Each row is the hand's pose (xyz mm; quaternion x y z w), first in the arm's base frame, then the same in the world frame.
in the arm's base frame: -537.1 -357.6 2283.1 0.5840 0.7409 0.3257 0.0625
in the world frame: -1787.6 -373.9 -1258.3 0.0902 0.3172 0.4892 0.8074
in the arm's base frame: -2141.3 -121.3 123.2 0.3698 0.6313 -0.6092 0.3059
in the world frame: 685.7 -1391.3 -1635.3 0.7012 -0.1094 -0.1598 0.6862
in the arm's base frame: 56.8 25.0 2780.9 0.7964 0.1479 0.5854 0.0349
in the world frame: -2251.2 300.8 -981.4 -0.0828 0.0747 0.9214 0.3722
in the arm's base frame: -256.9 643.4 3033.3 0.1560 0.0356 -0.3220 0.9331
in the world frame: -2033.7 877.5 -1387.1 0.1575 -0.8455 -0.1437 0.4895
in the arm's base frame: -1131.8 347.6 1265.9 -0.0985 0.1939 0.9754 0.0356
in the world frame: -417.9 -288.1 -1303.9 -0.8484 0.2797 0.3589 0.2704
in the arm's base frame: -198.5 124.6 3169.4 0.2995 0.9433 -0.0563 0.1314
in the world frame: -2402.8 484.0 -1393.1 0.2764 0.3138 0.0119 0.9083
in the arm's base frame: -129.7 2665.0 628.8 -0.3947 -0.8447 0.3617 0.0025
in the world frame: 723.8 1750.8 -155.0 0.5950 0.3025 -0.0249 0.7442
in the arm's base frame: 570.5 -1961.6 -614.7 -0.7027 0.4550 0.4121 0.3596
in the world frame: -717.8 -2690.0 1126.7 -0.7161 0.0915 -0.5166 0.4604
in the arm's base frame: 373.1 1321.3 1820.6 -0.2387 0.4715 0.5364 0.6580
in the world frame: -1037.1 1145.5 -263.8 -0.6488 -0.1765 -0.1049 0.7327
